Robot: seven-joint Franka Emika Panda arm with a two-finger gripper.
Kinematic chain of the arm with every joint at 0, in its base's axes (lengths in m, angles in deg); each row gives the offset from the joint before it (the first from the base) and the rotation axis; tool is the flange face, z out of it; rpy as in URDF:
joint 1: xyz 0 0 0.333 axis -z
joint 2: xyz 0 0 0 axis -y
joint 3: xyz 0 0 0.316 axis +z
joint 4: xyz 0.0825 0 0 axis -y
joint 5: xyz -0.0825 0 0.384 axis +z
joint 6: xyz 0 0 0 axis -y
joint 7: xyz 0.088 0 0 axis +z
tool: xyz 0 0 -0.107 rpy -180 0 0
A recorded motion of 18 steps. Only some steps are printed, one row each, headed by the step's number.
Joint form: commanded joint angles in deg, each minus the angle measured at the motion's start. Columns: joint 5, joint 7, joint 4, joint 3, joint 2, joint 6, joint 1.
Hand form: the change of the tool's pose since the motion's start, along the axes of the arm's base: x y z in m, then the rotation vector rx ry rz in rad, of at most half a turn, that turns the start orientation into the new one. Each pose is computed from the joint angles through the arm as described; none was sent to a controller.
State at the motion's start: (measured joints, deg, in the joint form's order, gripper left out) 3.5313 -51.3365 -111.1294 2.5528 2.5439 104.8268 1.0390
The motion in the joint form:
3: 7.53 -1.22 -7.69 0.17 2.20 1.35 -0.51
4: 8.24 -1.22 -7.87 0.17 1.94 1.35 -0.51
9: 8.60 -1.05 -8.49 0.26 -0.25 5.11 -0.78
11: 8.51 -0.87 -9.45 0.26 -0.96 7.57 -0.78
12: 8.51 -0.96 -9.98 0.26 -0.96 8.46 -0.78
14: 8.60 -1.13 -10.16 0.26 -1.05 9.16 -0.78
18: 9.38 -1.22 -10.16 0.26 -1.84 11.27 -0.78
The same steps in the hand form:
3: -0.0268 0.0155 -0.0392 0.1148 0.0785 -0.0601
4: -0.0268 0.0164 -0.0428 0.1260 0.0866 -0.0653
9: -0.0173 0.0188 -0.0627 0.1292 0.0706 -0.0698
11: -0.0149 0.0176 -0.0737 0.1258 0.0566 -0.0731
12: -0.0152 0.0172 -0.0768 0.1246 0.0505 -0.0772
14: -0.0144 0.0170 -0.0781 0.1252 0.0435 -0.0826
18: -0.0090 0.0170 -0.0824 0.1357 0.0215 -0.0963

